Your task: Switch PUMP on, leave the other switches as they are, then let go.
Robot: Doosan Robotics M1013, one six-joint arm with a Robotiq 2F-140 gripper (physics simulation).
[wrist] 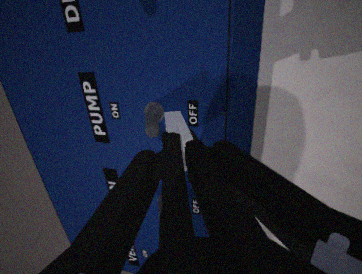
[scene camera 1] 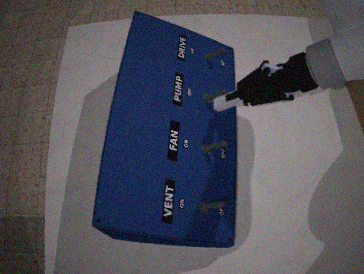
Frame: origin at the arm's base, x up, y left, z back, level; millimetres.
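Seen in the pictures: gripper, fingertip midpoint: [wrist: 173,124] [scene camera 1: 215,105].
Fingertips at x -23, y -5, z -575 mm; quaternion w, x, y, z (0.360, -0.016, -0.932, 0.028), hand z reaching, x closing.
Note:
Offsets run from my fingertips to a thing's middle. Level surfaces: height alone.
A blue switch box @[dy +40, dx -22, dz -94 mm] [scene camera 1: 145,100] [wrist: 150,55] carries four grey levers. The PUMP lever @[dy -12, dx +27, dz +1 mm] [scene camera 1: 212,96] [wrist: 153,112] leans toward its OFF side, like the DRIVE lever @[dy -131, dx +27, dz +11 mm] [scene camera 1: 215,55], the FAN lever @[dy +108, dx +27, dz -10 mm] [scene camera 1: 215,147] and the VENT lever @[dy +227, dx +27, dz -21 mm] [scene camera 1: 212,206]. My gripper [scene camera 1: 220,103] [wrist: 173,124] is shut and empty. Its pale fingertips are right beside the PUMP lever, on the OFF side; whether they touch it I cannot tell. In the scene view they cover the PUMP OFF label, which shows in the wrist view. The gripper's fingers hide most of the FAN and VENT area in the wrist view.
The box stands on a pale surface @[dx -85 mm] [scene camera 1: 285,150] [wrist: 325,140] above a tiled floor [scene camera 1: 25,125]. The DRIVE lever and the FAN lever stand on either side of the PUMP lever. The arm [scene camera 1: 345,55] reaches in from the upper right of the scene view.

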